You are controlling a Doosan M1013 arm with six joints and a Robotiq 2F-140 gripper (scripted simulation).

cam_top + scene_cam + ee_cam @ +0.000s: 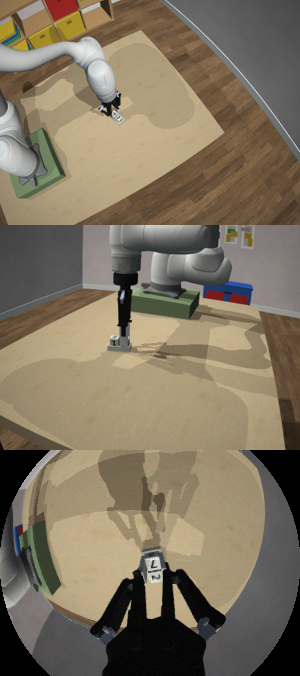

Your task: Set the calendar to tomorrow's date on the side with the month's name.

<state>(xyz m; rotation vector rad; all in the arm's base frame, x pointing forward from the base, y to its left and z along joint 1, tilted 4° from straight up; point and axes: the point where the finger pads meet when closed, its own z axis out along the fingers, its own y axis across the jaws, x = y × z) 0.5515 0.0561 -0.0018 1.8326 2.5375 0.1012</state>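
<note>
Now: the grey tray 20 mm to the right of my hand and 40 mm below it.
</note>
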